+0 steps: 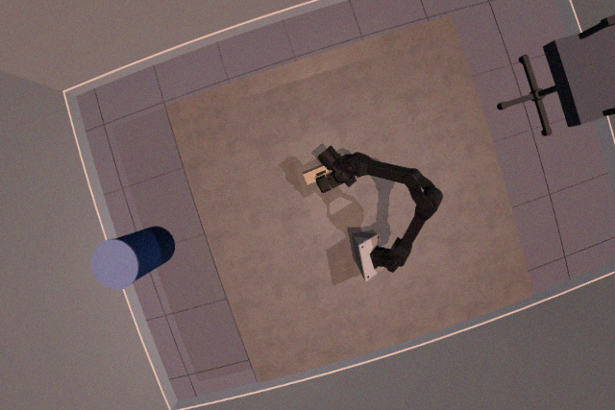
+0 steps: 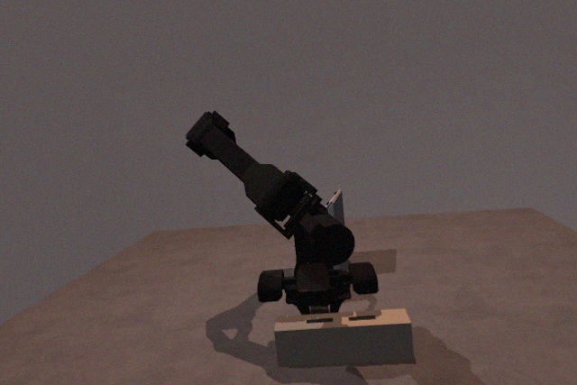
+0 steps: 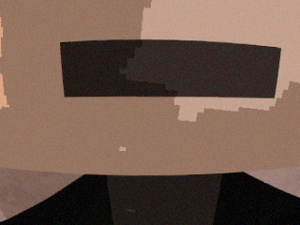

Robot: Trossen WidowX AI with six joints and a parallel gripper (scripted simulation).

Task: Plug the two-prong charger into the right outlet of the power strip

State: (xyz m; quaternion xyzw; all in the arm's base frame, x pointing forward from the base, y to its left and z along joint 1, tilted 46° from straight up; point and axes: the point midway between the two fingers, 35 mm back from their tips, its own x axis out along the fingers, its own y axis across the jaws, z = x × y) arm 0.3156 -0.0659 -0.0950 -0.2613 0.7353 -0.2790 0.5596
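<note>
The charger lies 2 cm ahead of my gripper tip and 1 cm above it.
</note>
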